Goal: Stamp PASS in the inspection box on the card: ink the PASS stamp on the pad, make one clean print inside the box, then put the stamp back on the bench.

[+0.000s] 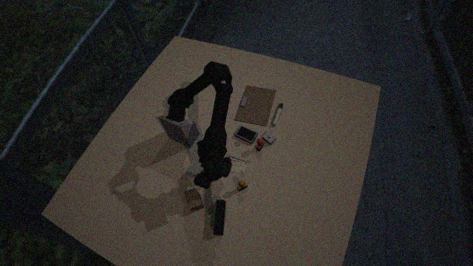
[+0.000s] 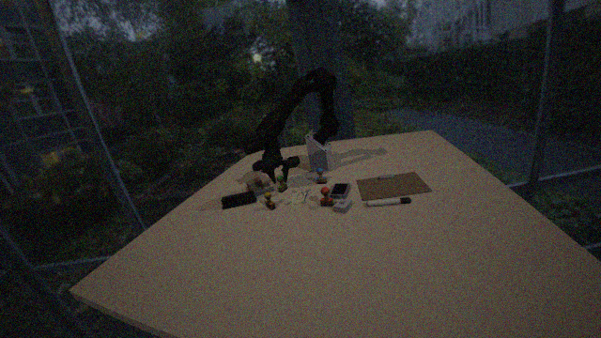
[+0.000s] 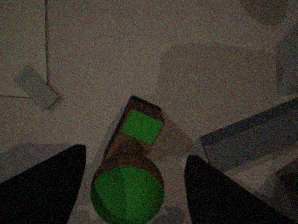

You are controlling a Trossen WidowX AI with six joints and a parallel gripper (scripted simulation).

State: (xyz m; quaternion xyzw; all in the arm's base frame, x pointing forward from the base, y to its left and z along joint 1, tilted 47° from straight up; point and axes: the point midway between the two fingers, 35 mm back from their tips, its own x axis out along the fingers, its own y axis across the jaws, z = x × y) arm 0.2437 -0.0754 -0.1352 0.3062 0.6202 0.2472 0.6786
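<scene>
The green pass stamp lies 20 mm below my gripper tip. The rest, counted from my gripper tip: pale card: 60 mm ahead, 80 mm to the left, 40 mm below; grey bar: 10 mm ahead, 100 mm to the right, 30 mm below; yellow stamp: 130 mm ahead, 10 mm to the right, 20 mm below.
</scene>
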